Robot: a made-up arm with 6 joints.
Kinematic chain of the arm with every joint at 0, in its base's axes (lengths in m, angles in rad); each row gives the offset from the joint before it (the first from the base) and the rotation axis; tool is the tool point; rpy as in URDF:
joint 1: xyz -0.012 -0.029 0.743 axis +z
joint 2: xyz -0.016 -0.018 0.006 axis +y
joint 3: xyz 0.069 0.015 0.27 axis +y
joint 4: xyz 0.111 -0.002 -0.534 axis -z
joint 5: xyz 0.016 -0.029 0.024 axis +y
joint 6: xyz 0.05 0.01 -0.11 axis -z
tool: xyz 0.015 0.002 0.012 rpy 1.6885 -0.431 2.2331
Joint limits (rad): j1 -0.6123..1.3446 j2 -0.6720..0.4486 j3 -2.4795..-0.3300 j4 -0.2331..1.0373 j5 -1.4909..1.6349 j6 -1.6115..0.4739
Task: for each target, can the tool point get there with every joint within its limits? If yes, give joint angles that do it. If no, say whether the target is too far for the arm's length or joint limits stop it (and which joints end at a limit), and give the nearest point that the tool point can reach.
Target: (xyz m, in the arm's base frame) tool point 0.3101 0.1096 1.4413
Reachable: yes | joints 0.4737 -0.4554 -1.8194 -0.0727 1.3557 -0.2158
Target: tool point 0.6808 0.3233 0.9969
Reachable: yes | joints 0.5048 0.3363 -1.7436 0.0525 0.6395 0.2788
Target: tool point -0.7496 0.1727 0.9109
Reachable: no: joint limits stop it (at a limit: joint 2, joint 3, joint 5) | nearest point -0.3653 0.0676 1.4539 | short by 0.673 m
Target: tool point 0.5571 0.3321 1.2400
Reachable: yes | joints 0.6175 0.2032 -1.8317 0.2647 -0.4098 -1.4359
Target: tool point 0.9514 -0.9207 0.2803
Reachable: no: too far | nearest point 0.5489 -0.4712 0.6327 | short by 0.699 m
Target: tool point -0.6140 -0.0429 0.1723
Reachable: no: joint limits stop it (at a limit: joint 1, joint 2, joint 3, joint 4, joint 5) | nearest point -0.0375 0.1288 0.3915 | short by 0.640 m
